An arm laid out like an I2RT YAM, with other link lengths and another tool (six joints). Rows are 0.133 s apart.
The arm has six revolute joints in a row. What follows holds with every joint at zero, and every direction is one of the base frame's. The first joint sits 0.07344 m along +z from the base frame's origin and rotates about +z. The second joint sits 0.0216 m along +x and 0.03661 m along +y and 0.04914 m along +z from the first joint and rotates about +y. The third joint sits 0.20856 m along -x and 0.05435 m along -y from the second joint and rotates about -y. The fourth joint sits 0.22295 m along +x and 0.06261 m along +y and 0.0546 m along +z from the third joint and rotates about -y. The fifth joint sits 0.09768 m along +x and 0.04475 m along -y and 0.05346 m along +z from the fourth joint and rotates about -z. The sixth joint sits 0.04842 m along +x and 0.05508 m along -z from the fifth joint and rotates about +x. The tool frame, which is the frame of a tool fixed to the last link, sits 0.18 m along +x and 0.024 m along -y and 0.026 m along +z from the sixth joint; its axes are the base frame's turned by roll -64.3, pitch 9.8 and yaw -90 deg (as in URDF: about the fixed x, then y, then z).
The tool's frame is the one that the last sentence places.
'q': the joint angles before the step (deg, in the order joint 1, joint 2, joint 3, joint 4, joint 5, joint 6). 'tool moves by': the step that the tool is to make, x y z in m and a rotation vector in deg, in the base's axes. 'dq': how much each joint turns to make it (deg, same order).
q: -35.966 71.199 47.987 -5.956 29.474 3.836
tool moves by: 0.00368 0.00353 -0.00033 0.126 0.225 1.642
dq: 0.001 -0.850 -0.568 -0.087 -1.420 -0.940
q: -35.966 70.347 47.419 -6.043 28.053 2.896
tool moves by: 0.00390 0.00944 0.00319 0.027 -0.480 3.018
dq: 0.000 -3.258 -1.858 -0.438 -2.798 -1.312
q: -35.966 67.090 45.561 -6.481 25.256 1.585
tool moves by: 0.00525 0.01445 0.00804 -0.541 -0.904 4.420
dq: 0.002 -5.114 -2.623 -0.612 -3.977 -2.098
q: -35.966 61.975 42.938 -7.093 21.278 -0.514
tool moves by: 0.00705 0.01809 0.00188 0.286 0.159 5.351
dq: 0.001 -4.654 -1.901 -2.294 -4.874 -2.337
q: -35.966 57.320 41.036 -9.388 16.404 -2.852
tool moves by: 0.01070 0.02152 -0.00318 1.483 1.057 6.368
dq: 0.000 -3.126 -0.131 -4.174 -5.968 -2.361
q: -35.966 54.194 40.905 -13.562 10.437 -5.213
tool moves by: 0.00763 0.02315 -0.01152 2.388 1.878 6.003
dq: 0.000 -2.141 -0.001 -4.785 -5.684 -2.120
